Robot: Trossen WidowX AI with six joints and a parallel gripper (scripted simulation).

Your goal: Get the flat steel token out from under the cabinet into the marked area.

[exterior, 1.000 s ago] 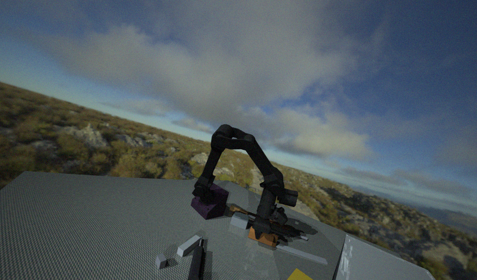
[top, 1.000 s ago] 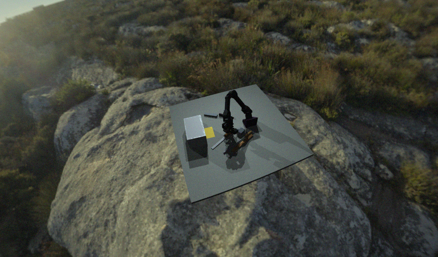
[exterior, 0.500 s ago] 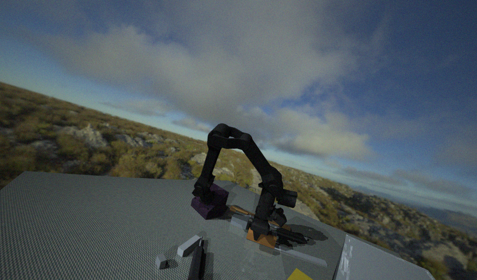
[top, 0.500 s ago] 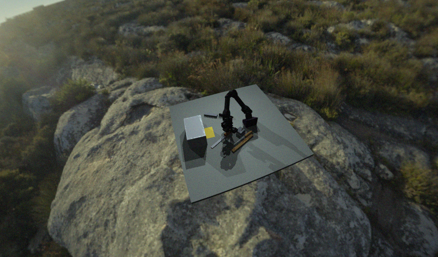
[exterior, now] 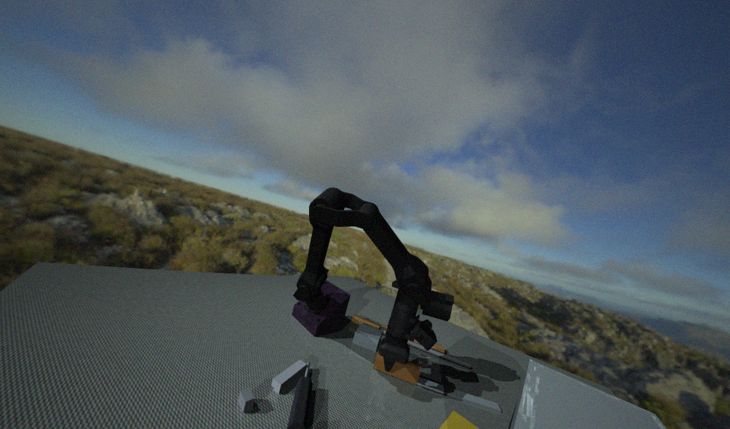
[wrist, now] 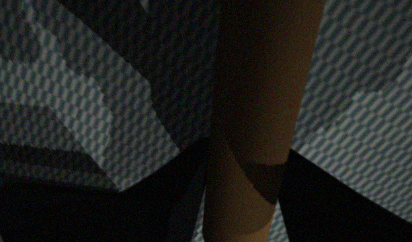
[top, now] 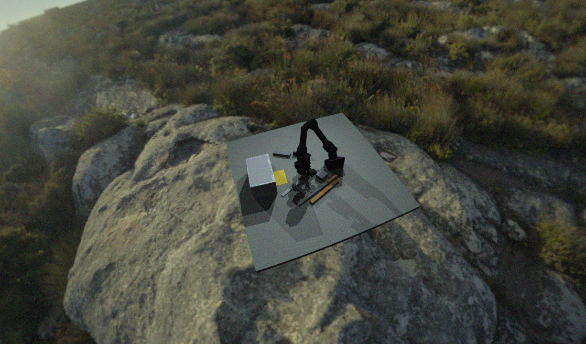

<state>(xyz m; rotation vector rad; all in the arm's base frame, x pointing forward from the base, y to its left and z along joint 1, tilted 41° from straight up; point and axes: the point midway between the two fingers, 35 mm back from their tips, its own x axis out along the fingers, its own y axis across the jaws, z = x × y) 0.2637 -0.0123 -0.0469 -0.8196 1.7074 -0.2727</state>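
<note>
The grey bar lies 220 mm to the right of my gripper tip and 110 mm behind it. Round my gripper tip: grey block: 110 mm behind, 60 mm to the left, 10 mm above; then small grey cube: 310 mm to the right, 90 mm behind; then wooden stick: 210 mm to the left, 60 mm behind.
</note>
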